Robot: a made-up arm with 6 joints.
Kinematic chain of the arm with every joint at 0, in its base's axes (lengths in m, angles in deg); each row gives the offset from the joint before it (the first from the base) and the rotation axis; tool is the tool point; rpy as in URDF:
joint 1: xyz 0 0 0.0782 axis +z
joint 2: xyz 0 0 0 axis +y
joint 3: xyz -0.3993 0 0.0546 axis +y
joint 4: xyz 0.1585 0 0.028 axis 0.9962 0 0.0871
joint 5: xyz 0 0 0 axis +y
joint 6: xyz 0.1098 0 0.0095 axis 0.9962 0 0.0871
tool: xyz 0 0 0 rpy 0 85 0
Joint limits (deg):
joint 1: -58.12..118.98
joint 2: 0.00..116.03
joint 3: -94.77..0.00
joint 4: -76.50..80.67
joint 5: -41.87..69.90
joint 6: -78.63..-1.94
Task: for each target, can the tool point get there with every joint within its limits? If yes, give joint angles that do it. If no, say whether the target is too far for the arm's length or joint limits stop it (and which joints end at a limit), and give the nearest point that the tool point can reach.
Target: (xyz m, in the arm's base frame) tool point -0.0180 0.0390 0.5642
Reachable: yes | joints 70.85 53.04 -80.56 52.04 20.03 -28.88
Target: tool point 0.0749 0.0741 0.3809
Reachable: yes | joints 45.14 59.34 -37.06 -24.23 0.96 -11.03
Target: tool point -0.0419 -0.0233 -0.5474
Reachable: no: joint limits stop it (at a limit: joint 2, joint 3, joint 5) | nearest point -0.1697 -0.0944 0.0610 | short by 0.626 m
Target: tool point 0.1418 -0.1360 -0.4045
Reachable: no: joint limits stop it (at a limit: joint 1, joint 2, joint 3, joint 5) | nearest point 0.1033 -0.1648 0.0615 | short by 0.468 m
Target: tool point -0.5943 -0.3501 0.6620
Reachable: no: too far | nearest point -0.3919 -0.2309 0.4632 | short by 0.308 m
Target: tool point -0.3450 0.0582 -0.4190
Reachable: no: joint limits stop it (at a limit: joint 2, joint 3, joint 5) | nearest point -0.1914 0.0323 0.0610 | short by 0.505 m
